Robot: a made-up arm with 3 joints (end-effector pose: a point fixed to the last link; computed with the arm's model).
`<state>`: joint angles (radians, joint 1 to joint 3).
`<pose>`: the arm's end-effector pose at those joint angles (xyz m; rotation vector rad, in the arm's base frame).
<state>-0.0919 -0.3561 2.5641</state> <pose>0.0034 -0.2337 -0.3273 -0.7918 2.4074 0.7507</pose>
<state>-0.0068 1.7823 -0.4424</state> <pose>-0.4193 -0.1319 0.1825 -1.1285 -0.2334 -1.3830</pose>
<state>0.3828 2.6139 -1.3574</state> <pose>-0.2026 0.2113 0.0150 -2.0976 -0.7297 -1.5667</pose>
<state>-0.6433 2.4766 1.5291</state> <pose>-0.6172 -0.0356 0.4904 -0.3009 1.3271 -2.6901</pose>
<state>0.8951 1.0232 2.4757</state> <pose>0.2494 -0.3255 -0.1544 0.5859 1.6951 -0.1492</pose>
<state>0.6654 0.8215 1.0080</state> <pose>0.1775 -0.3929 -0.0392 0.1225 0.4962 -0.6271</pose>
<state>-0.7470 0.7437 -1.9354</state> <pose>-0.6018 -0.3901 0.3178 -0.6217 -1.1994 -0.0682</pose>
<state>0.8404 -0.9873 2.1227</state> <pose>0.6401 0.1229 0.1143 -1.1921 0.7933 0.7821</pose>
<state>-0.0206 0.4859 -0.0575</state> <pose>-0.1266 -0.4092 -0.0006 -0.2448 0.0070 -0.4221</pose>
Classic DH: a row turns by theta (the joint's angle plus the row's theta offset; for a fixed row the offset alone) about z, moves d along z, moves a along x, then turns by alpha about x. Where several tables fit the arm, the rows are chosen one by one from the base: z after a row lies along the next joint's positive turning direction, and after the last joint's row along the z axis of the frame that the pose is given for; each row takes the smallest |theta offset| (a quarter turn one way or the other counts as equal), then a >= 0, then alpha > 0; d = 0 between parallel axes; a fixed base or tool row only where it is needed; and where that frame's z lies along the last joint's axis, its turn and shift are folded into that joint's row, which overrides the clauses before.
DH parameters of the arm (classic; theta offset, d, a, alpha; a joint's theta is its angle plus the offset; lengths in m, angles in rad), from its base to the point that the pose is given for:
base (fixed): 0.1594 0.4679 -0.0525 1.5648
joint 1: -0.4919 0.113 0.1398 1.7472
joint 2: -0.1075 0.5506 0.1143 1.5225
joint 3: -0.4772 -0.3557 0.0458 1.4138
tool (fixed): -0.1944 0.1032 0 0

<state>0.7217 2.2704 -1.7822</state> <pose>-0.1012 0.1503 -0.0751 -1.8957 -1.4173 -1.4774</pose>
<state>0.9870 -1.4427 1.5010</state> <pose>0.5595 0.2844 0.2791 -1.1369 -0.0440 1.1919</pose>
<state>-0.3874 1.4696 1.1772</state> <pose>-0.4960 -0.3885 0.2452 -0.3892 1.5288 -1.4350</pose>
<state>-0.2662 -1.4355 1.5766</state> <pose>-0.0617 0.1812 -0.2170 -0.4689 1.0790 1.7434</pose>
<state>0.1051 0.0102 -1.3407</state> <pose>-0.0441 -0.3689 -0.1207 0.2745 -1.4014 -0.2139</pose>
